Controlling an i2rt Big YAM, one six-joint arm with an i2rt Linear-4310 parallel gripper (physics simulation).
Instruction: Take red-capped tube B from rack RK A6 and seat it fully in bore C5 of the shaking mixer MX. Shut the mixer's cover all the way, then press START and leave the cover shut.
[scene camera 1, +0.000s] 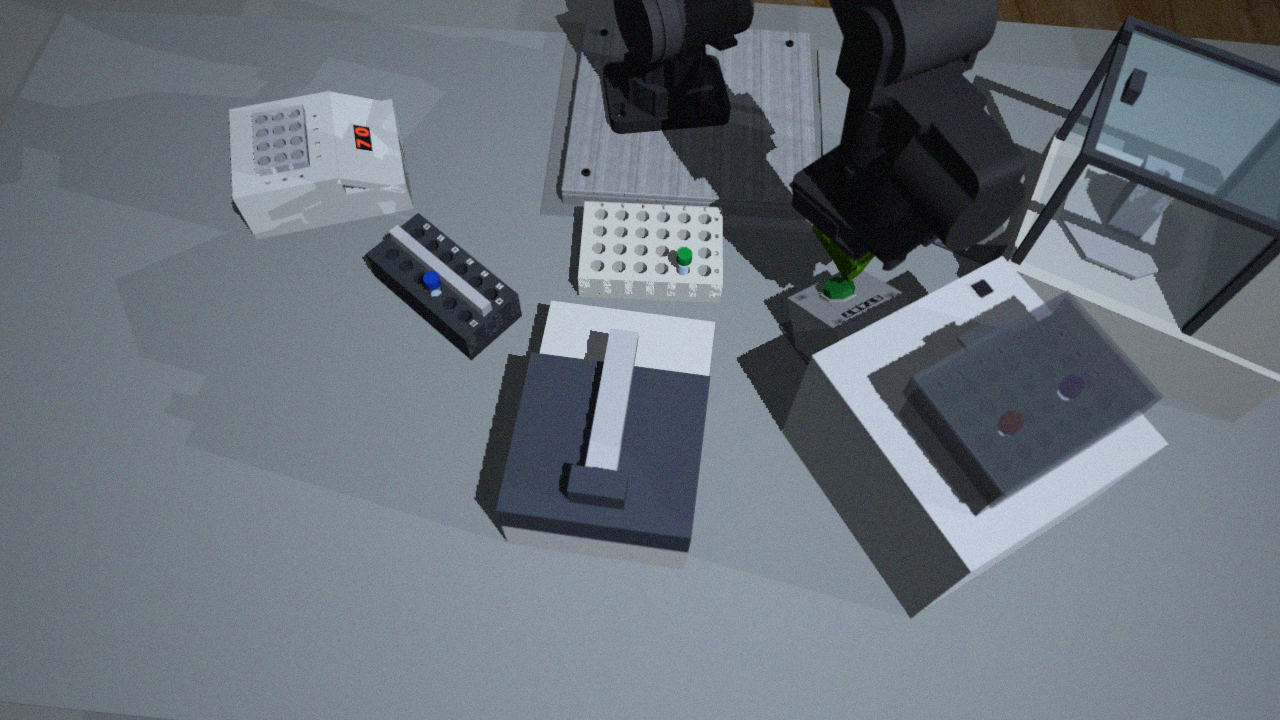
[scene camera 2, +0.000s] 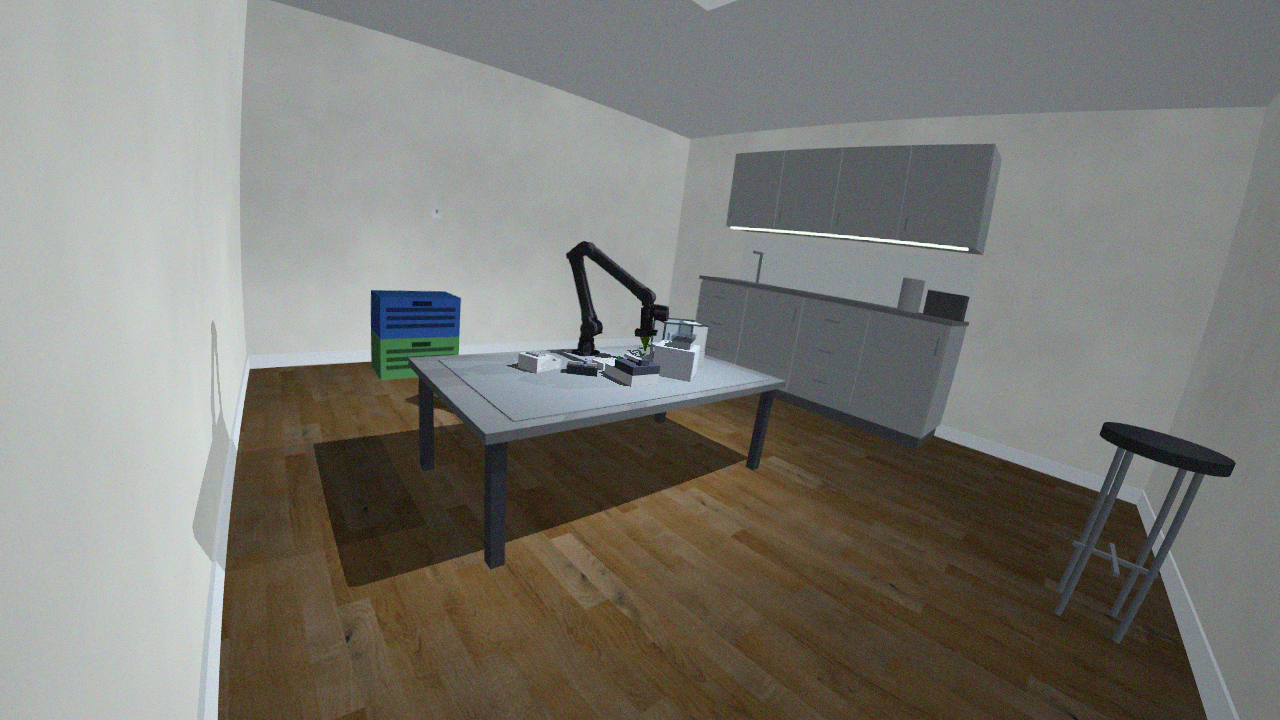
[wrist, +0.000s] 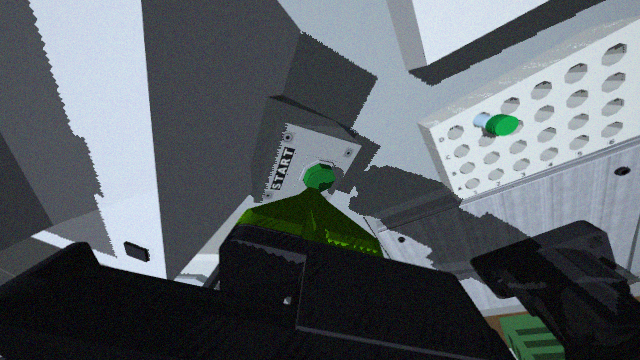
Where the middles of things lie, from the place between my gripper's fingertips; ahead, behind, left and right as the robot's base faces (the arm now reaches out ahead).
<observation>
I see the knob box (scene camera 1: 992, 247) 9 cm behind my hand, 17 cm to the left of it and 4 cm below it. Also, from my hand: glass enclosure (scene camera 1: 1148, 204) (29 cm to the left, 3 cm above); dark device with white lever (scene camera 1: 604, 461) (9 cm ahead, 21 cm to the right, 3 cm below); mixer's clear cover (scene camera 1: 1015, 403) (16 cm ahead, 6 cm to the left, 10 cm above).
</observation>
